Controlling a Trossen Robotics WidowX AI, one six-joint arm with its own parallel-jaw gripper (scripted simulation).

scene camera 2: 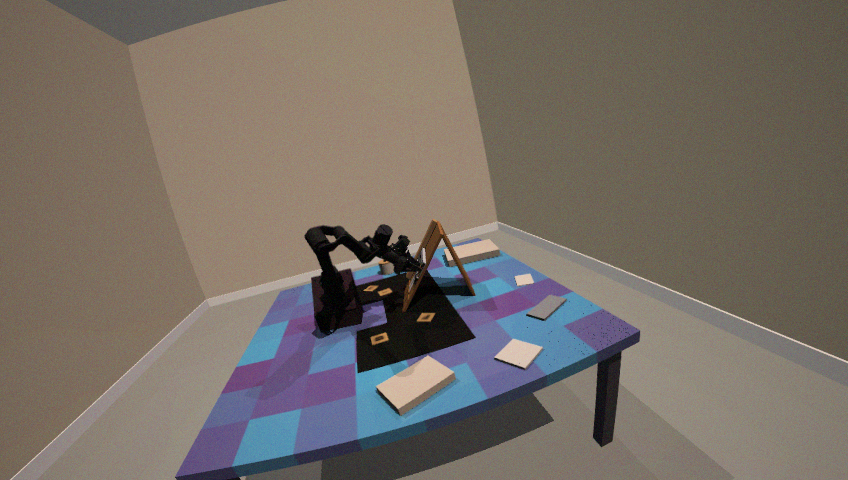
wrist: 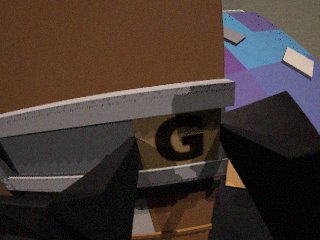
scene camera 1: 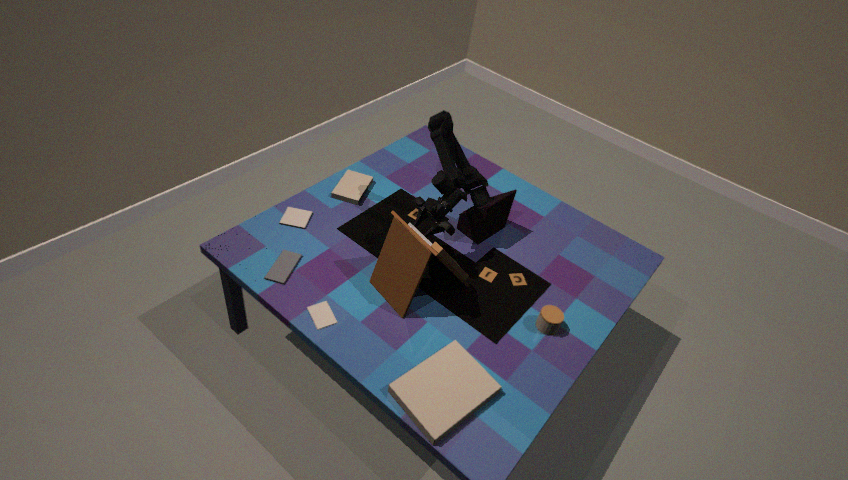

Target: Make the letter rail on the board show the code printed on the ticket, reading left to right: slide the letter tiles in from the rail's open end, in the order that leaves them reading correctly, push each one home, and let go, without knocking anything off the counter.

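Note:
A brown easel board is visible, as is my gripper; scene camera 2 and the wrist view also show the gripper.

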